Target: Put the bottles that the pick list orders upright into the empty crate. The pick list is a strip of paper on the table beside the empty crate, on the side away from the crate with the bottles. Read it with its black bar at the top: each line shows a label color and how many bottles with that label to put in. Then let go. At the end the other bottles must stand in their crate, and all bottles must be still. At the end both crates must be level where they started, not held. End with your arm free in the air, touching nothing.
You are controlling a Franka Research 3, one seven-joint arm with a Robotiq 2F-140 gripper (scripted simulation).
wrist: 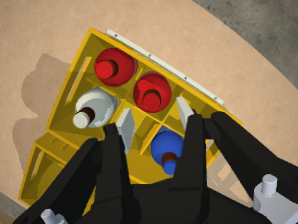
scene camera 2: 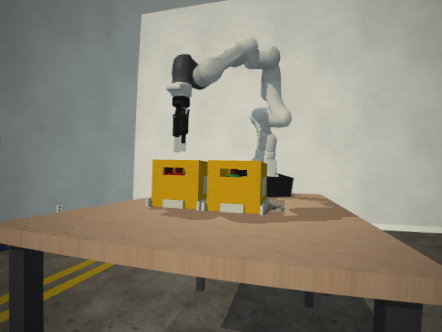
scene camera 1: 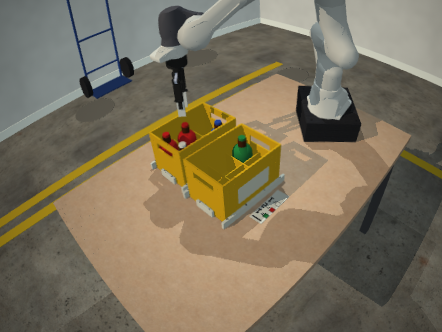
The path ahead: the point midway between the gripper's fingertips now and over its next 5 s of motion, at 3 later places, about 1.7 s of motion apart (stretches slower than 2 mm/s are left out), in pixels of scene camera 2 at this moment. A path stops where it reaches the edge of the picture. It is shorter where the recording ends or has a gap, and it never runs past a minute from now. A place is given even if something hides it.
The gripper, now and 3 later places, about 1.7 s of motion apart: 179, 151; 179, 166; 179, 164; 180, 146
